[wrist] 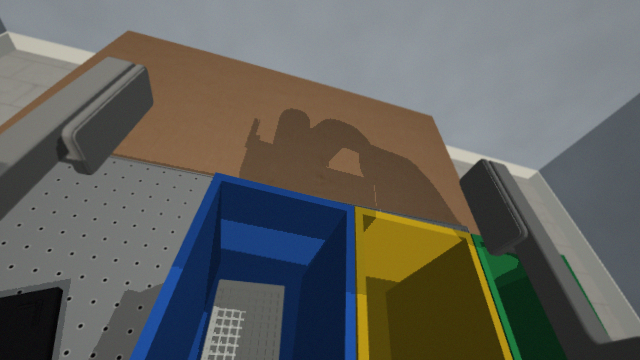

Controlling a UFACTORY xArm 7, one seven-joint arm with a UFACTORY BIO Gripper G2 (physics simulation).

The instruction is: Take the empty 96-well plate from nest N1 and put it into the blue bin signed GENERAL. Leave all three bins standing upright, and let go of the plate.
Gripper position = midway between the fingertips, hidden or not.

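Observation:
The gripper (328, 130) is there to see, and along with it there's a blue bin (246, 231) and a yellow bin (416, 283).

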